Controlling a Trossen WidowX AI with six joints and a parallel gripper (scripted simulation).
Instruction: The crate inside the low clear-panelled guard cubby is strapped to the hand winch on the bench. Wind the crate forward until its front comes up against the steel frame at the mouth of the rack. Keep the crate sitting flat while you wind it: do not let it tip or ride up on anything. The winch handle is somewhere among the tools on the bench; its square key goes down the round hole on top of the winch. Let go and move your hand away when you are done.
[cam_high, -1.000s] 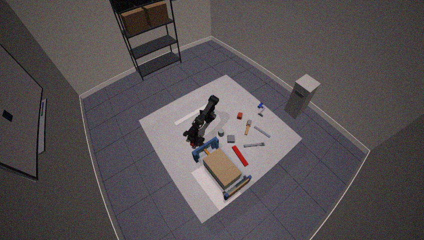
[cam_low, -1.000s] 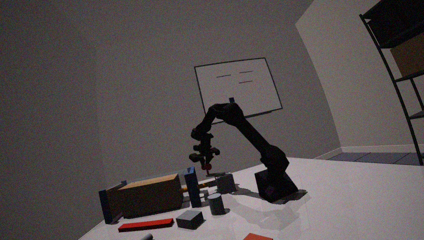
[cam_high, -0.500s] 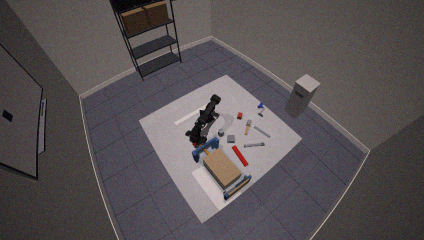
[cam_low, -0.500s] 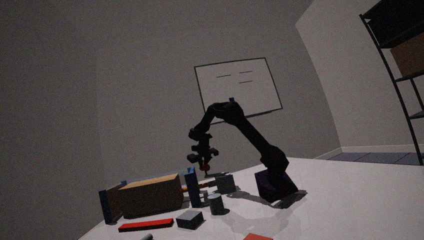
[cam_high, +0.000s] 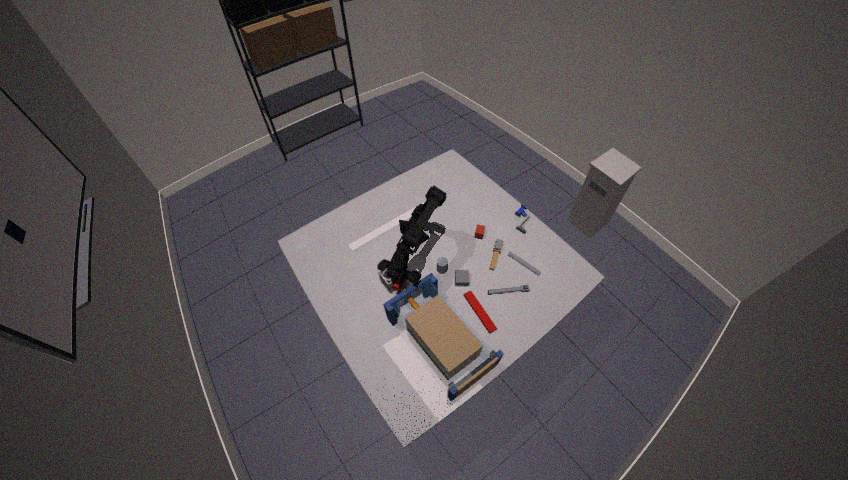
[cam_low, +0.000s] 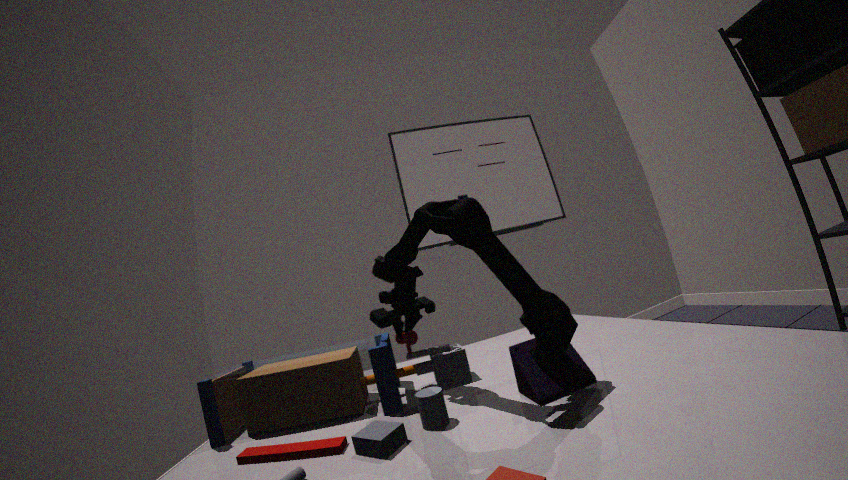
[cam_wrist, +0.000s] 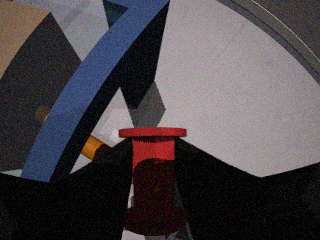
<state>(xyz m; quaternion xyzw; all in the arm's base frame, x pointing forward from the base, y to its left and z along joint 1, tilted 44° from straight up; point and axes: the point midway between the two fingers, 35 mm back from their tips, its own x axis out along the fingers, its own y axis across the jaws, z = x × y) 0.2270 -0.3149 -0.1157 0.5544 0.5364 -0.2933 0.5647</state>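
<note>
The winch handle with red knob is 40 mm behind my gripper tip, 30 mm to the left of it and 50 mm below it. From my gripper tip the other things lie so: grey block 130 mm ahead, 300 mm to the left, 130 mm below; blue frame 60 mm ahead, 30 mm to the left, 40 mm below; grey winch 120 mm behind, 40 mm to the left, 120 mm below.
</note>
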